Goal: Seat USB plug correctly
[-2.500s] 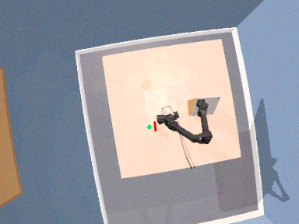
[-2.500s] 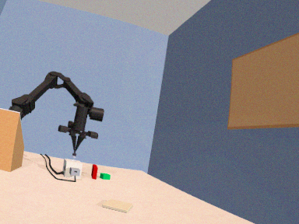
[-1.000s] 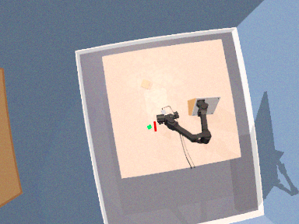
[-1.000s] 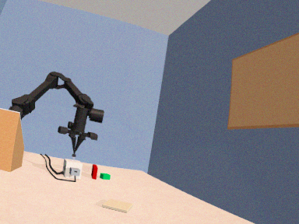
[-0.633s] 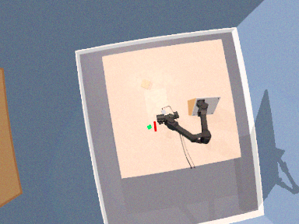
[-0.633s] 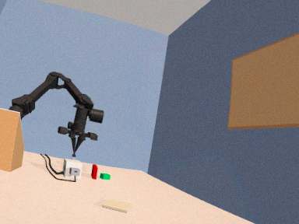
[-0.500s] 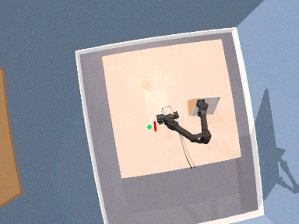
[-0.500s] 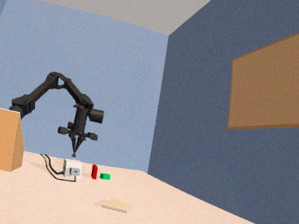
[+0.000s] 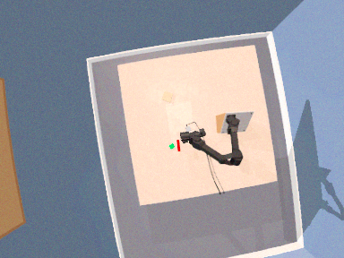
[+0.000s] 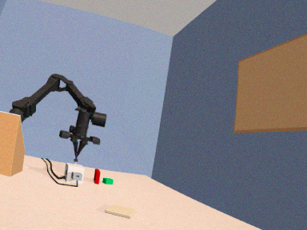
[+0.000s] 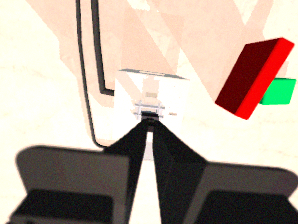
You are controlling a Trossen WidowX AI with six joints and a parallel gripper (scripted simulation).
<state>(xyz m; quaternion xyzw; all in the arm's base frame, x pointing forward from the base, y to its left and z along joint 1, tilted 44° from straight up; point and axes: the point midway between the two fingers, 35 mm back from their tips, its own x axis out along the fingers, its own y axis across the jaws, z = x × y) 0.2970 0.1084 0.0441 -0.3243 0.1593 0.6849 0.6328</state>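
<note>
Right now the dark USB plug is 20 mm below my gripper tip. From my gripper tip the other things lie so: green block 170 mm ahead, 110 mm below, 70 mm to the left; flat tan tile 370 mm to the right, 170 mm ahead, 110 mm below; red block 110 mm ahead, 90 mm below, 70 mm to the left.
</note>
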